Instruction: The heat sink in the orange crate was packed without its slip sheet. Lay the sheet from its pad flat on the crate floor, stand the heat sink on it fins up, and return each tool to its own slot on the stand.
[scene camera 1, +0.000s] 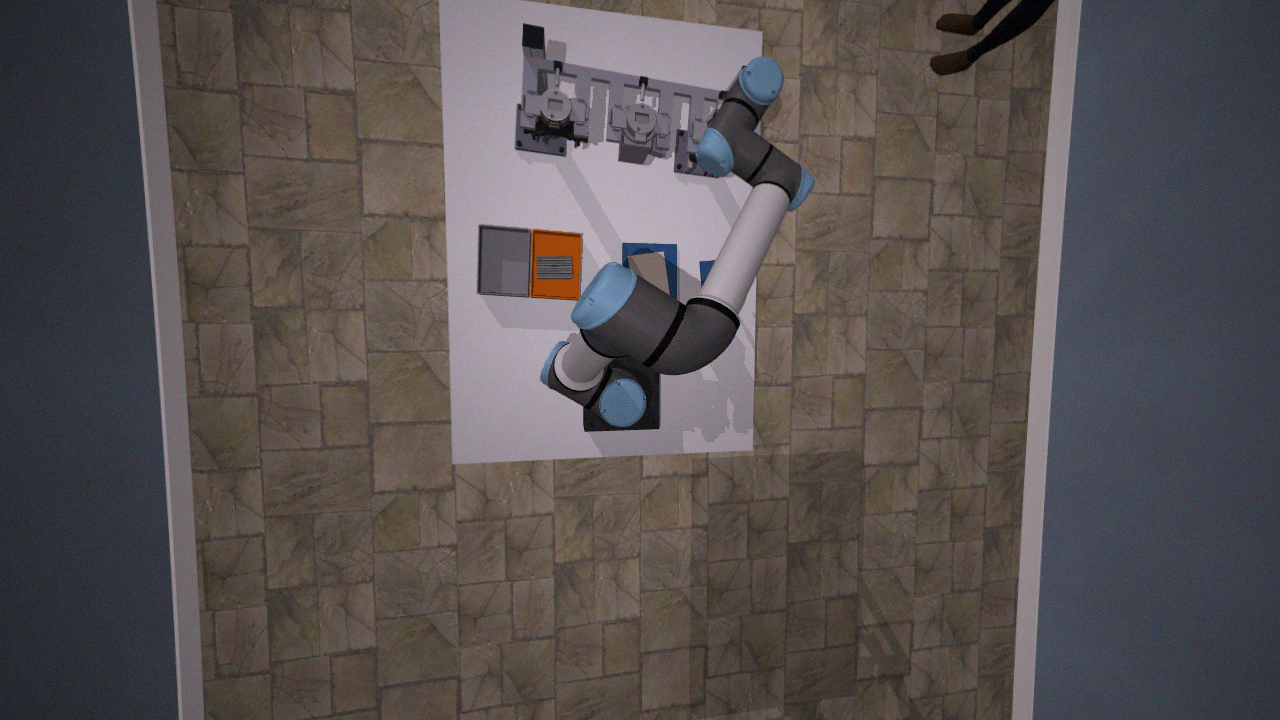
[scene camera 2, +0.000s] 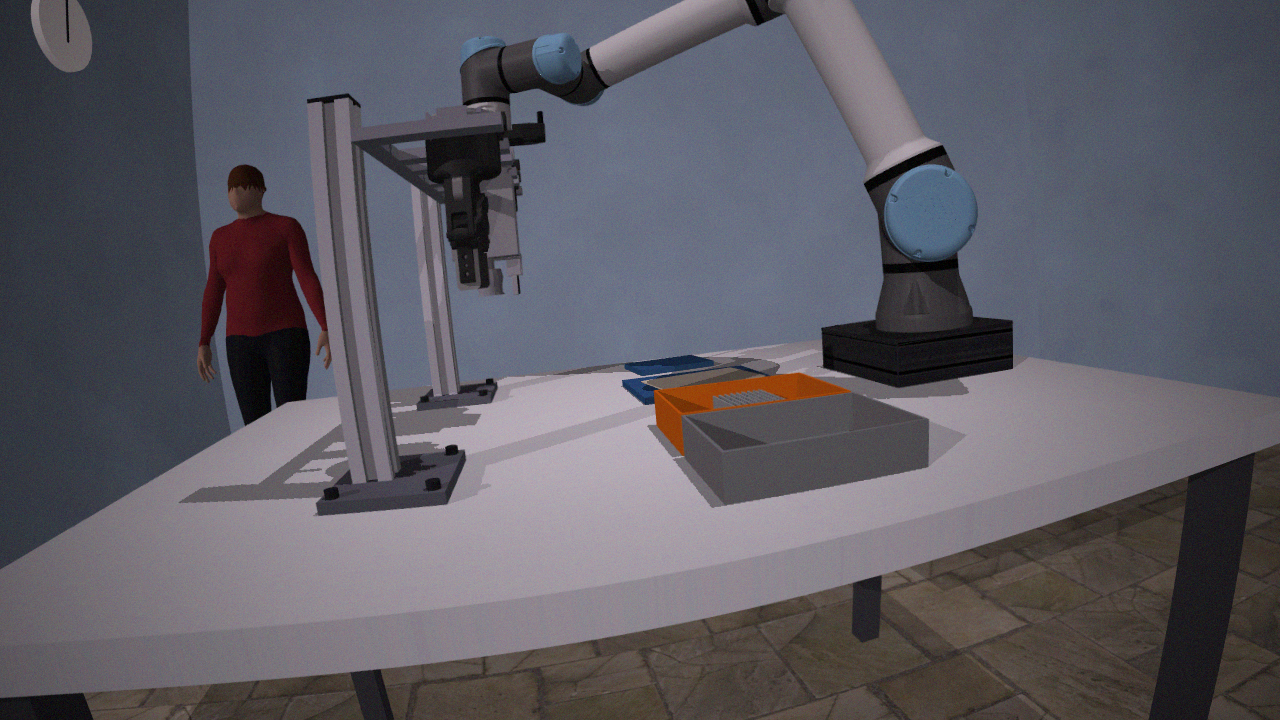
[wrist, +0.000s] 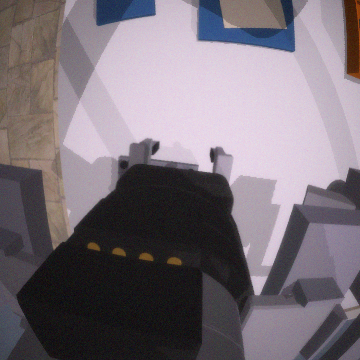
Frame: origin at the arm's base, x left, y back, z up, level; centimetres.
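Seen in the pictures: arm's base at its link origin: (scene camera 2: 924, 324).
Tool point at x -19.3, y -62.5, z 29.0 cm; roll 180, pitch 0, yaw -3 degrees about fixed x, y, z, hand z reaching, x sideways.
Note:
Pixels of each thing's middle, then the offset from my tool point to it. "*": a spot on its surface instead.
- finned heat sink at the middle of its body: (scene camera 2: 754, 412) (scene camera 1: 554, 267) dy +26.7, dx +36.6, dz -34.2 cm
- orange crate at the middle of its body: (scene camera 2: 771, 423) (scene camera 1: 530, 264) dy +26.0, dx +43.3, dz -33.9 cm
- tan slip sheet at the middle of its body: (scene camera 2: 702, 378) (scene camera 1: 649, 280) dy +29.0, dx +8.5, dz -34.9 cm
- grey tool at the middle of its body: (scene camera 2: 486, 221) (scene camera 1: 639, 138) dy -0.7, dx +16.9, dz -9.3 cm
- second blue pad at a spot on its surface: (scene camera 2: 669, 364) * dy +28.3, dx -10.2, dz -35.0 cm
The finned heat sink (scene camera 1: 554, 266) (scene camera 2: 747, 397) lies in the orange crate (scene camera 1: 556, 241) (scene camera 2: 670, 427) (wrist: 352, 40), fins facing up. The tan slip sheet (scene camera 1: 651, 266) (scene camera 2: 707, 377) (wrist: 254, 12) lies slightly turned on its blue pad (scene camera 1: 664, 248) (scene camera 2: 636, 390) (wrist: 245, 43). My gripper (wrist: 184, 149) is open and empty, high above the table at the stand's right-hand slot; in scene camera 1 the arm hides it. The stand (scene camera 1: 599, 75) (scene camera 2: 342, 295) holds the black adaptive gripper (scene camera 1: 554, 109) (scene camera 2: 462, 201) in its left slot and a grey tool (scene camera 1: 640, 123) in its middle slot.
A grey crate (scene camera 1: 503, 250) (scene camera 2: 823, 461) adjoins the orange crate. A second blue pad (scene camera 1: 707, 269) (scene camera 2: 669, 364) (wrist: 125, 11) lies beyond the sheet's pad. Stand arms flank my gripper closely in the wrist view. A person (scene camera 2: 259, 277) stands beyond the table, behind the stand.

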